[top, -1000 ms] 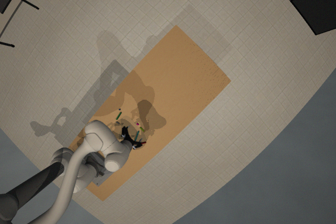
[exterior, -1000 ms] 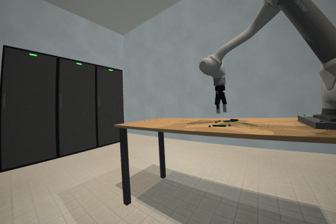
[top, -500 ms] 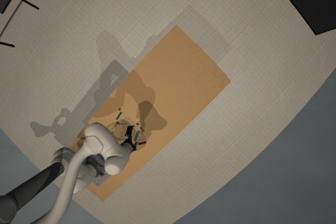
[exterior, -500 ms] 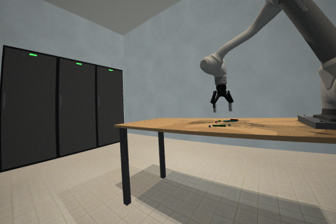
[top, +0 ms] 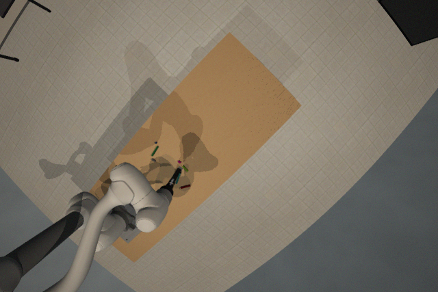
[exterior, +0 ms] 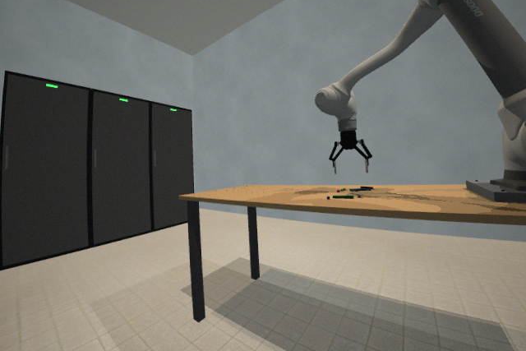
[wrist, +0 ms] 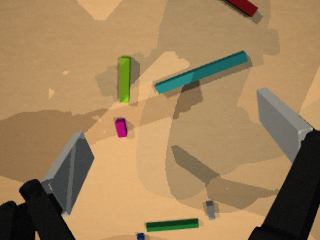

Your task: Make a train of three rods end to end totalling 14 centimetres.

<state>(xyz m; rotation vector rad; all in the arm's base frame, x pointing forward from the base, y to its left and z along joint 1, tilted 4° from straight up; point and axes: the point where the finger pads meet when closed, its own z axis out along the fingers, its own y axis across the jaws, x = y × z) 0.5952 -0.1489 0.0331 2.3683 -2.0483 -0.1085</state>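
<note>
My gripper is now 60 mm short of the magenta rod, 40 mm to the right of it and 90 mm above it. Also, from my hand: turquoise rod (40 mm behind, 20 mm to the right, 90 mm below); then red rod (60 mm behind, 90 mm to the right, 90 mm below); then lime rod (50 mm ahead, 20 mm to the right, 90 mm below).
</note>
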